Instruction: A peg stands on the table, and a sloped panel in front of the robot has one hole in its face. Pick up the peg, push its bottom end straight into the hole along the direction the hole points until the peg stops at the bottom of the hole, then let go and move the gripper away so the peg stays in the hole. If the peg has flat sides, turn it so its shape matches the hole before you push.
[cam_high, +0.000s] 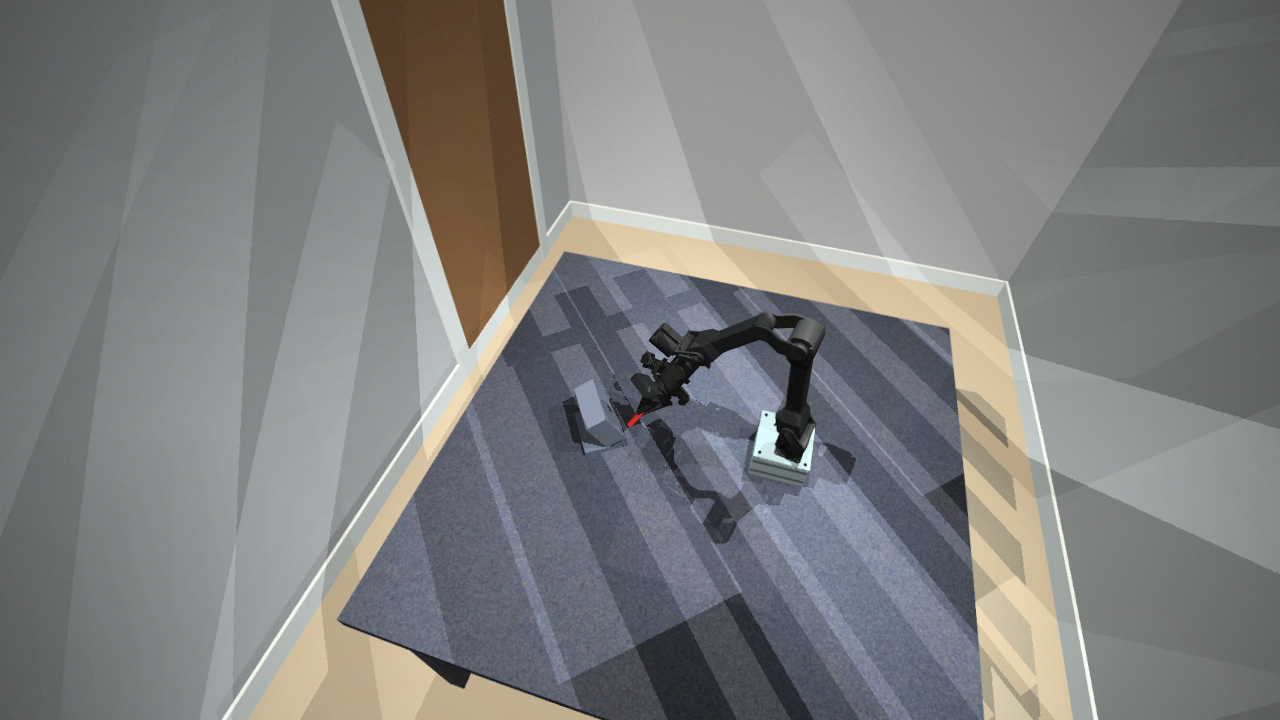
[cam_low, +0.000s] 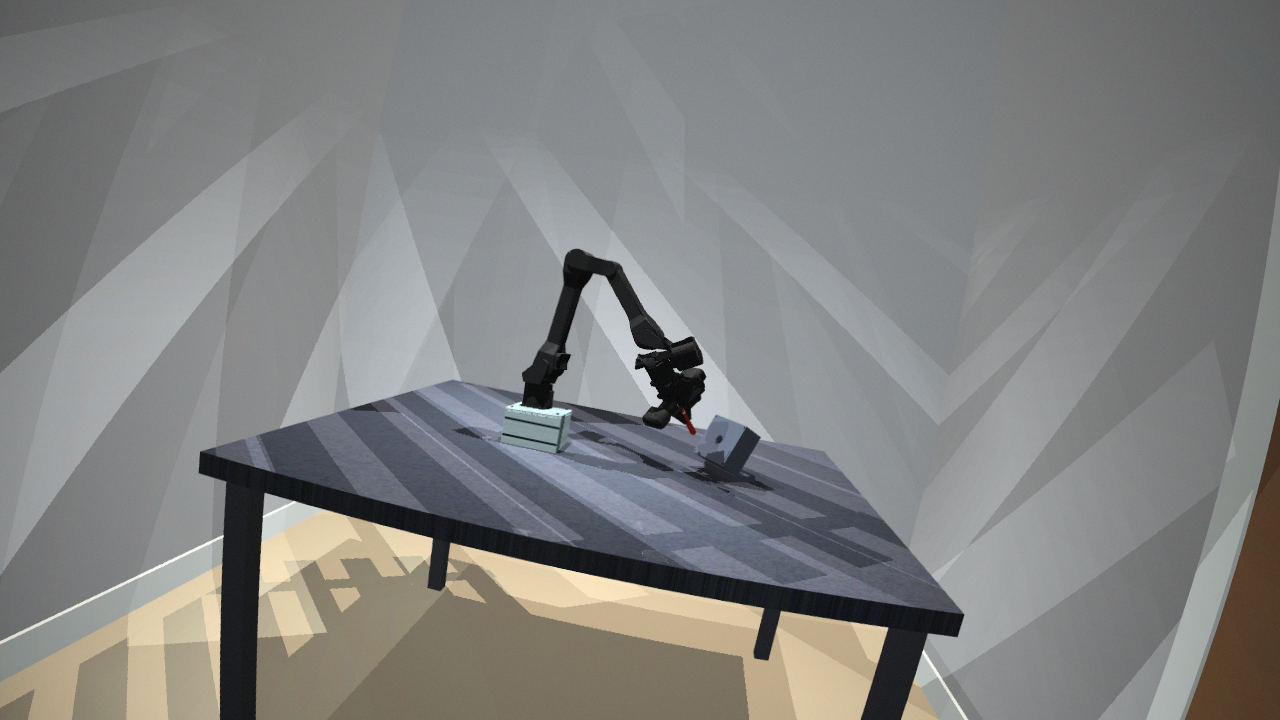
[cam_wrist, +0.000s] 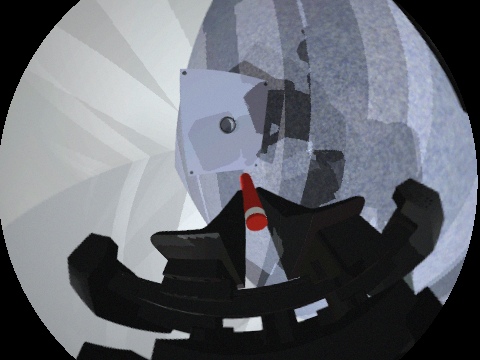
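Right now my gripper tip is 10 cm short of the grey sloped panel, 2 cm to the right of it and 4 cm above it. Round my gripper tip: red round peg 1 cm behind, 1 cm to the right, 1 cm above.
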